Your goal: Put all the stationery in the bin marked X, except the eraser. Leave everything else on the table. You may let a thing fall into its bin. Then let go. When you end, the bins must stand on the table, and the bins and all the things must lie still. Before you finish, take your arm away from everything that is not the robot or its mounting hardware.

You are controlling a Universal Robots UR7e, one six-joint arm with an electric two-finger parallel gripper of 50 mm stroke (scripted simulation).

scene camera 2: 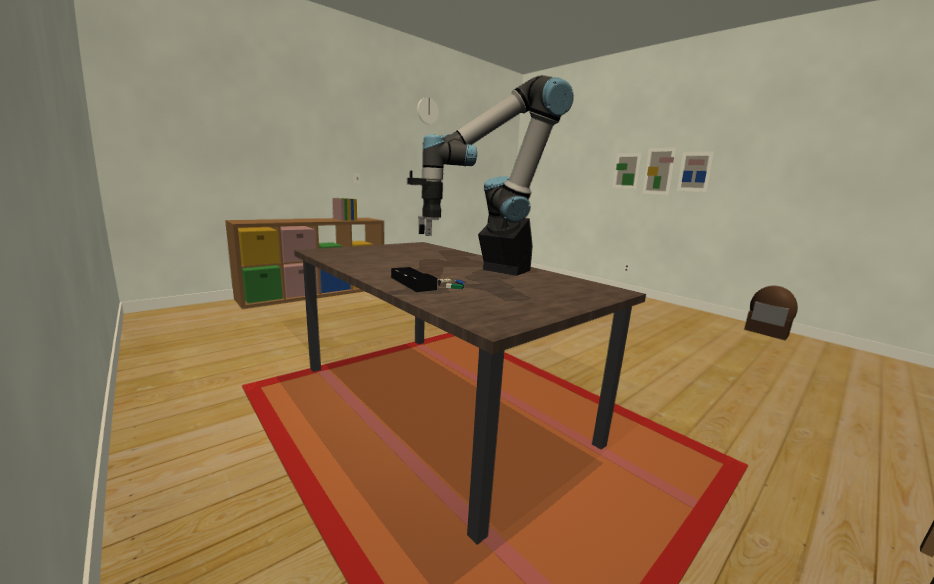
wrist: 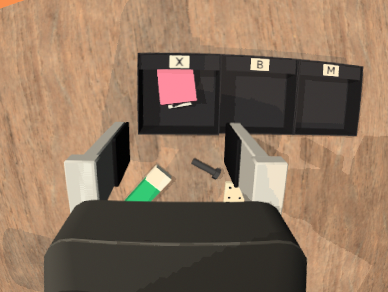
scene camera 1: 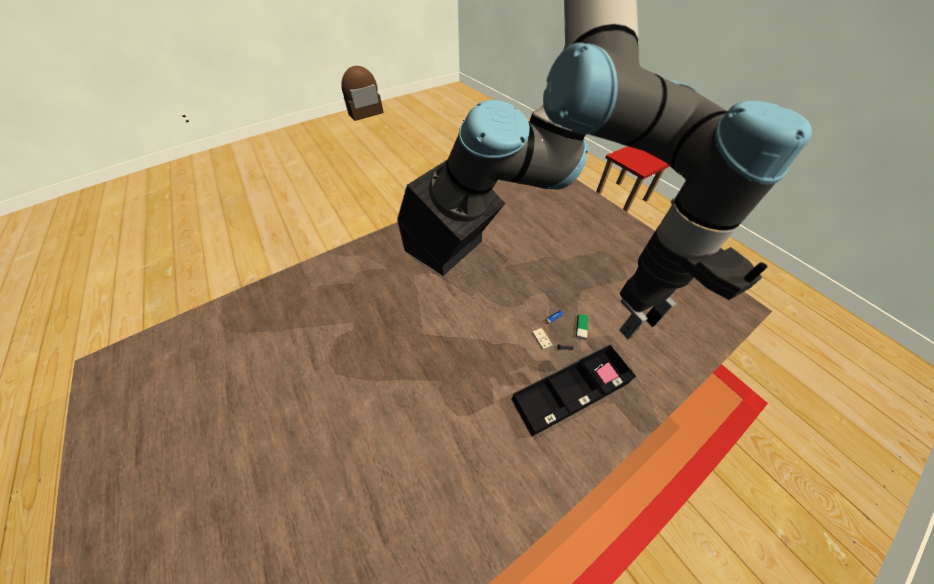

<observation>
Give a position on a pink sticky-note pad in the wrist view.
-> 175, 86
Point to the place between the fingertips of my gripper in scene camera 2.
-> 424, 234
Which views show the black three-part bin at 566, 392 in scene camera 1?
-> Scene camera 2, the wrist view and scene camera 1: all of them.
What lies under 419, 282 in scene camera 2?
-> A black three-part bin.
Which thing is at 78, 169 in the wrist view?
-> My gripper.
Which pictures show my gripper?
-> Scene camera 2, the wrist view and scene camera 1: all of them.
</observation>
